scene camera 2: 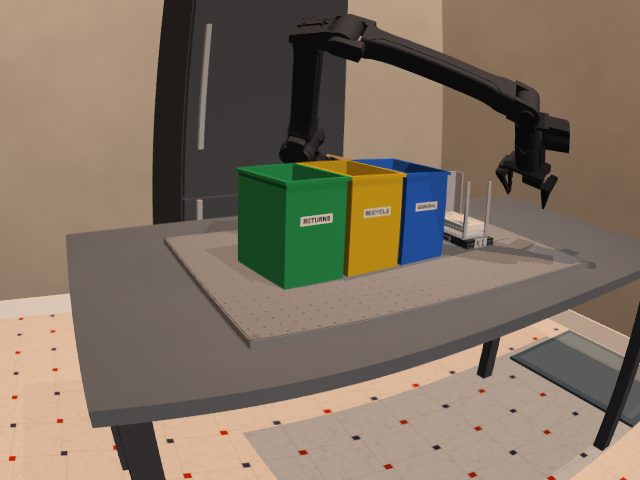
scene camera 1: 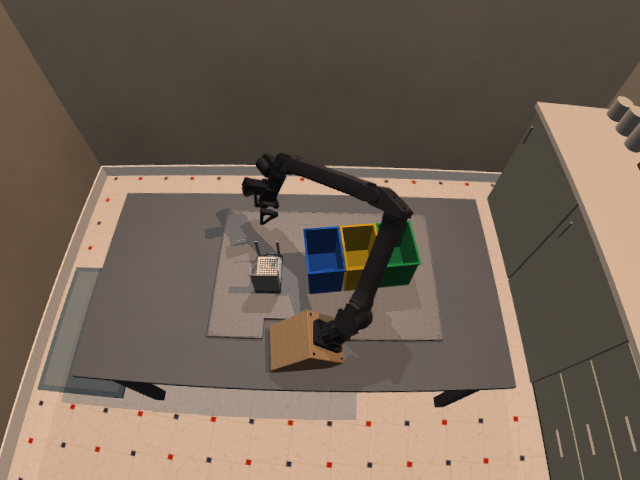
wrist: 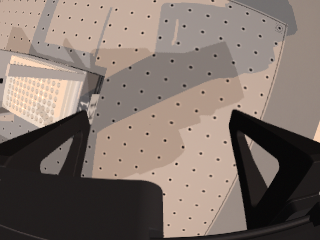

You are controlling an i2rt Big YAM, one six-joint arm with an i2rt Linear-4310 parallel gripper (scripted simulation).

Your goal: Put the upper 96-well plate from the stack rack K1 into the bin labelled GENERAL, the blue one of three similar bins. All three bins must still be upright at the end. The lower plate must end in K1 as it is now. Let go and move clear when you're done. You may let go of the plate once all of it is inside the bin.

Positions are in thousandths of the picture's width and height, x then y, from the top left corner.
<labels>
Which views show the green returns bin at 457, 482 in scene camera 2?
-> Scene camera 2 and scene camera 1 only.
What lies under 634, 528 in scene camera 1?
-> A green returns bin.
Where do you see a yellow recycle bin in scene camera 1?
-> At 560, 501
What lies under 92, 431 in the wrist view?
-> A white 96-well plate.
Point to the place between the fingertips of my gripper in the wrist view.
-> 498, 490
</labels>
